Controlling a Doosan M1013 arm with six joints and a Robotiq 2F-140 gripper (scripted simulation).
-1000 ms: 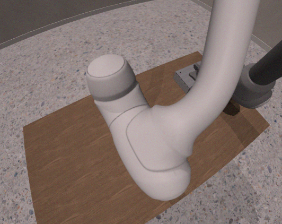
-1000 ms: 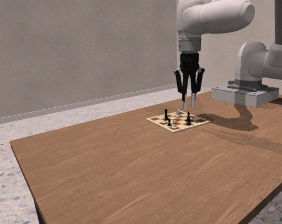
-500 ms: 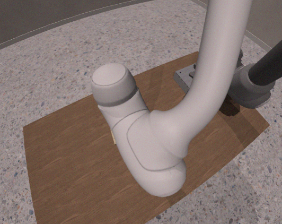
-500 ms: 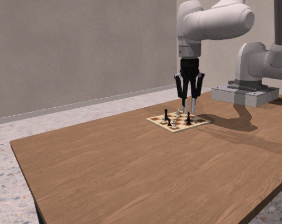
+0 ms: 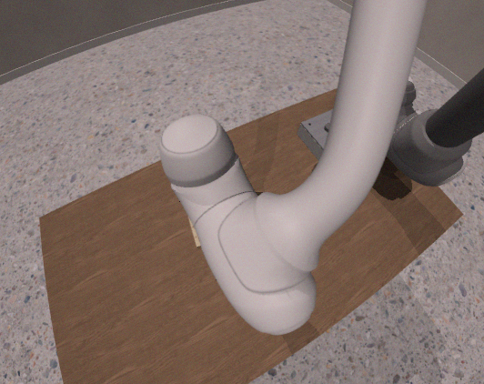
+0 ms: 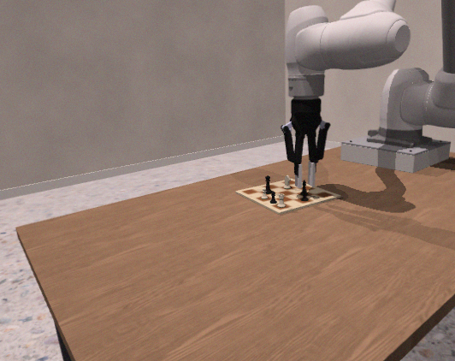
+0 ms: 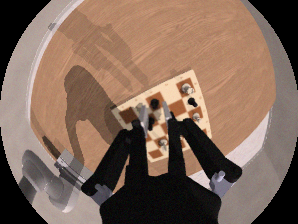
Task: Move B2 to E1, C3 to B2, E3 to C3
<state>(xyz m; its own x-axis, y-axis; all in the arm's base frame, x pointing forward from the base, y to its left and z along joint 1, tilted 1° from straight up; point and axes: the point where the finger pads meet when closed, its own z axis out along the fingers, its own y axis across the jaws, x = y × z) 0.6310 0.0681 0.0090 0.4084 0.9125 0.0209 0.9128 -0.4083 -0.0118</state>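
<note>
Now: hand 8 cm to the left of the chessboard, 8 cm above it and 1 cm past it. Round my hand: tall black piece: 12 cm to the right, 5 cm below, 3 cm ahead.
</note>
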